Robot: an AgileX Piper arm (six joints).
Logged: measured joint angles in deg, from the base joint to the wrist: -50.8 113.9 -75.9 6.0 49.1 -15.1; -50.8 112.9 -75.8 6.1 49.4 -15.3; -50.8 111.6 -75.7 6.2 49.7 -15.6; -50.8 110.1 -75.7 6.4 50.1 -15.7; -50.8 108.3 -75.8 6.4 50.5 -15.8; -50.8 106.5 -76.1 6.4 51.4 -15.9; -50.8 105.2 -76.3 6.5 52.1 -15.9; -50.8 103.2 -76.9 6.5 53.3 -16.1; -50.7 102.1 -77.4 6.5 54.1 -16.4; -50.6 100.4 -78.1 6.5 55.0 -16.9; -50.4 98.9 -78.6 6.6 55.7 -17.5; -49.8 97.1 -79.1 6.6 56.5 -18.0; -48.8 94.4 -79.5 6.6 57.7 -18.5; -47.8 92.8 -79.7 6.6 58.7 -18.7; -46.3 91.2 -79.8 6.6 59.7 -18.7; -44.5 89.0 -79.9 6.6 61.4 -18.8; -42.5 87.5 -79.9 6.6 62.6 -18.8; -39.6 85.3 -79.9 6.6 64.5 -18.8; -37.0 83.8 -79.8 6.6 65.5 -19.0; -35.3 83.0 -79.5 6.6 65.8 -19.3; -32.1 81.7 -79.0 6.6 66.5 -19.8
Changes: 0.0 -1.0 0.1 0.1 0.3 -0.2; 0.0 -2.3 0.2 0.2 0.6 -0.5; 0.0 -3.8 0.2 0.4 1.0 -0.6; 0.0 -5.6 0.1 0.4 1.4 -0.7; 0.0 -7.4 -0.2 0.4 2.3 -0.8; 0.0 -8.7 -0.4 0.5 3.0 -0.8; 0.0 -10.7 -1.0 0.5 4.2 -1.0; 0.1 -11.8 -1.5 0.5 5.0 -1.3; 0.2 -13.5 -2.2 0.5 5.9 -1.8; 0.4 -15.0 -2.7 0.6 6.6 -2.4; 1.0 -16.8 -3.2 0.6 7.4 -2.9; 2.0 -19.5 -3.6 0.6 8.6 -3.4; 3.0 -21.1 -3.8 0.6 9.6 -3.6; 4.5 -22.7 -3.9 0.6 10.6 -3.6; 6.3 -24.9 -4.0 0.6 12.3 -3.7; 8.3 -26.4 -4.0 0.6 13.5 -3.7; 11.2 -28.6 -4.0 0.6 15.4 -3.7; 13.8 -30.1 -3.9 0.6 16.4 -3.9; 15.5 -30.9 -3.6 0.6 16.7 -4.2; 18.7 -32.2 -3.1 0.6 17.4 -4.7
